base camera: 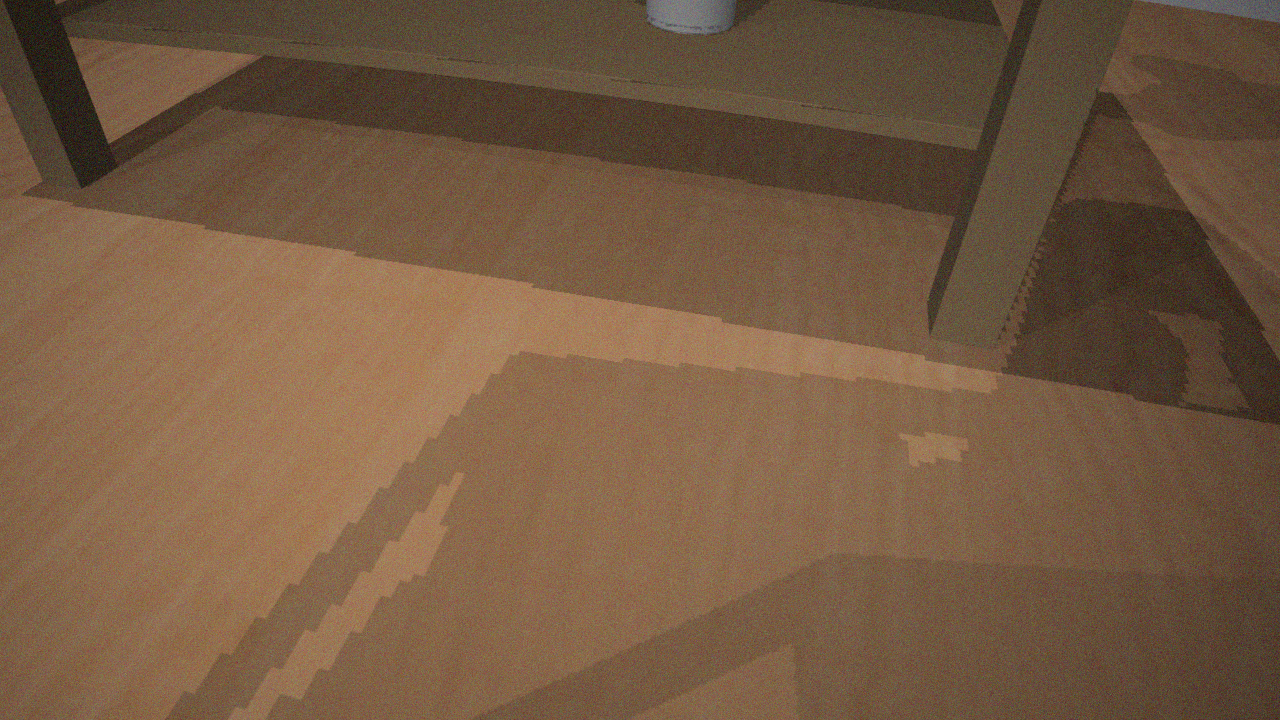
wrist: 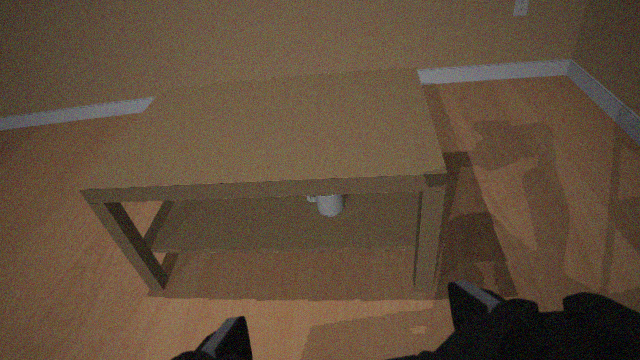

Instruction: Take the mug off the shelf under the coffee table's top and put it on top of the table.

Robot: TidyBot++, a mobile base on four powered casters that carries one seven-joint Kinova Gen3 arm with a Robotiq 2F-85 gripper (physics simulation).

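Frame: origin at the arm's base, x back, y left, z down, level; centimetres.
Seen in the pictures: gripper, fingertip midpoint: [wrist: 349, 323].
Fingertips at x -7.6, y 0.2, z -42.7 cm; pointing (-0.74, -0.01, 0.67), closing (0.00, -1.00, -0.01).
Observation:
A point is followed by its place in that frame.
A white mug [base camera: 691, 12] {x -79.9, y -0.8, z 22.7 cm} [wrist: 330, 205] {x -79.9, y -0.7, z 19.7 cm} stands upright on the lower shelf [base camera: 537, 44] {x -74.9, y 11.7, z 24.7 cm} [wrist: 240, 225] {x -82.3, y 28.2, z 24.6 cm} of the coffee table, right of the shelf's middle. In the wrist view its handle points left and the table top's front edge hides its upper rim; in the base camera view its lower part shows. The wooden table top [wrist: 280, 130] {x -85.3, y 9.5, z -5.3 cm} shows whole in the wrist view, with nothing standing on it. My gripper [wrist: 349, 323] {x -7.6, y 0.2, z -42.7 cm} is open and empty, its two black fingers at the bottom of the wrist view, apart from the table and the mug. It does not show in the base camera view.
The table's front right leg [base camera: 1029, 179] {x -58.3, y -24.0, z 25.6 cm} [wrist: 429, 237] {x -58.3, y -23.6, z 15.3 cm} and front left leg [base camera: 53, 98] {x -73.7, y 57.5, z 30.7 cm} [wrist: 132, 245] {x -72.9, y 57.8, z 16.9 cm} flank the shelf's opening. A wall with a white baseboard [wrist: 495, 72] {x -179.1, y -102.5, z 35.3 cm} runs behind the table and meets another wall at the right. Shadows lie on the wooden floor.

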